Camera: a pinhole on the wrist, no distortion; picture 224 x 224 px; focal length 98.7 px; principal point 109.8 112.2 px. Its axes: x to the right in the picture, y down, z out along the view. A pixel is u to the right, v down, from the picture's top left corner.
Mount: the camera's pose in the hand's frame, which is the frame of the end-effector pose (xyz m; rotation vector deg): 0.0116 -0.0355 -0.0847 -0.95 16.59 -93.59
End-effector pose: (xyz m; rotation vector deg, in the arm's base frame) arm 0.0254 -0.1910 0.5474 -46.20 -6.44 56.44
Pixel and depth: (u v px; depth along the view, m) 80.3 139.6 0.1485
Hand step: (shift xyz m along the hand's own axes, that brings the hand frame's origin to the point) 0.0833 -0.0204 0.0580
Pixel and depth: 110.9 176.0 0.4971
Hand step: 0.4174 -0.1466 0.3317
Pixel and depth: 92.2 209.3 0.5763
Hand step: 0.6820 -0.0677 0.3775
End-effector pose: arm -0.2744 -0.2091 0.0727 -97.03 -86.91 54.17
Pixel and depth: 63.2 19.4 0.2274
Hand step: -0.1463 0.0415 0.1948
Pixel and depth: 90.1 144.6 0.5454
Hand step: 0.2971 -0.0349 0.4251
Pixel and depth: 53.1 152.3 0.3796
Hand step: 0.2518 0.1031 0.2875
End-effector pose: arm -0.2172 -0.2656 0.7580 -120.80 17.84 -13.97
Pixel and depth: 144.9 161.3 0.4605
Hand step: 0.3064 -0.2905 0.2887
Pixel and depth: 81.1 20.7 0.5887
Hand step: -0.3989 0.0585 0.6198
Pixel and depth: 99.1 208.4 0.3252
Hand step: 0.3850 -0.0758 0.1730
